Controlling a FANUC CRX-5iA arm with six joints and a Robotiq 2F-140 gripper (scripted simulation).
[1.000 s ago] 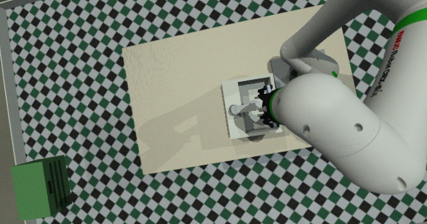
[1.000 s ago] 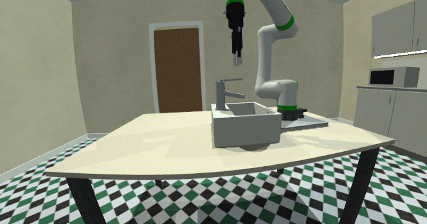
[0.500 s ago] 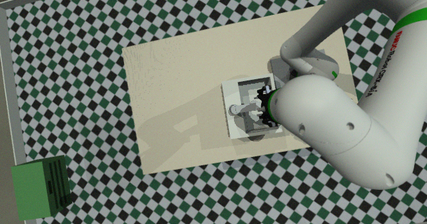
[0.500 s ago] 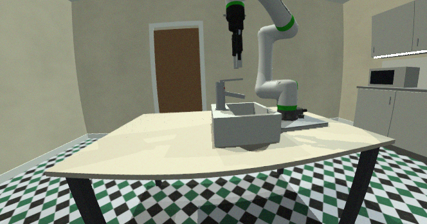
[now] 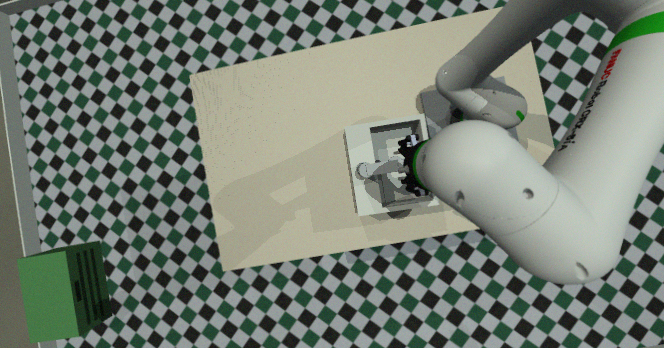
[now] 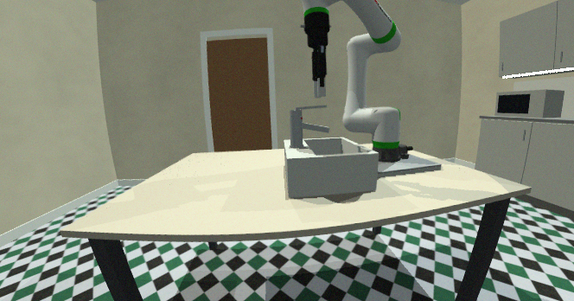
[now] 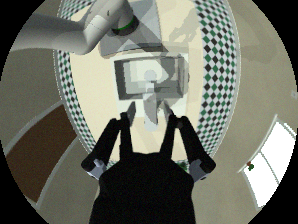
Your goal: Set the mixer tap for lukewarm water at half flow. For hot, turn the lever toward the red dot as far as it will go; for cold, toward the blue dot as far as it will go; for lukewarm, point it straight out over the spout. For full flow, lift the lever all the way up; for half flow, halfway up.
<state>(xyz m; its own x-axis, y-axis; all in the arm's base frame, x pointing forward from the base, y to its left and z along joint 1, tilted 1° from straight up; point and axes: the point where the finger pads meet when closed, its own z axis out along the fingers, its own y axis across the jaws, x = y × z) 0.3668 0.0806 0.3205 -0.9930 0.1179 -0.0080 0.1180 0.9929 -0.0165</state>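
Right now the lever is 7 cm below my hand and 4 cm ahead of it. The rest, counted from my hand: grey mixer tap 11 cm below, 6 cm ahead, 1 cm to the right; then sink basin 30 cm below, 3 cm behind.
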